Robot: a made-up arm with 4 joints.
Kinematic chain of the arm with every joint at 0, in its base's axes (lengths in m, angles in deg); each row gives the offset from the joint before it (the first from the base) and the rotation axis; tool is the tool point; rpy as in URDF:
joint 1: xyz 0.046 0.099 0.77 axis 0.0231 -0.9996 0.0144
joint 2: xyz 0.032 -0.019 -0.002 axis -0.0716 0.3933 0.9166
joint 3: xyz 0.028 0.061 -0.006 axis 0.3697 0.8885 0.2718
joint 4: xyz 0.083 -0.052 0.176 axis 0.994 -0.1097 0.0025
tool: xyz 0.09 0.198 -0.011 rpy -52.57 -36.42 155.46
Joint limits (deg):
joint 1: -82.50..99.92
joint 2: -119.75..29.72
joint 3: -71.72..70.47
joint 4: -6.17..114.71
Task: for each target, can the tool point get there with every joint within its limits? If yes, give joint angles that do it. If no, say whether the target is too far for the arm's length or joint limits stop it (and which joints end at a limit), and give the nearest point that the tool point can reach.
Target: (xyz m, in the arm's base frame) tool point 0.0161 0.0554 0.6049
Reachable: no: joint limits stop it (at a limit: joint 1, joint 2, joint 4) | nearest point -0.1174 -0.0031 0.4308 | short by 0.227 m
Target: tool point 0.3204 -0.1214 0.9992
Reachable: yes | joints -13.45 -71.59 44.29 36.10
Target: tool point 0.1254 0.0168 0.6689
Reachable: no: joint limits stop it (at a limit: joint 1, joint 4) | nearest point 0.2860 -0.0604 0.5693 | short by 0.204 m
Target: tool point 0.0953 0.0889 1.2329
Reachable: yes | joints 75.71 5.66 56.32 96.91
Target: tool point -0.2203 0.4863 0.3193
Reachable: no: too far | nearest point -0.1742 0.3164 0.5397 | short by 0.282 m
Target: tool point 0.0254 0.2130 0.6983
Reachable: no: joint limits stop it (at a limit: joint 1, joint 2, joint 4) | nearest point 0.0173 0.3866 0.6289 | short by 0.187 m
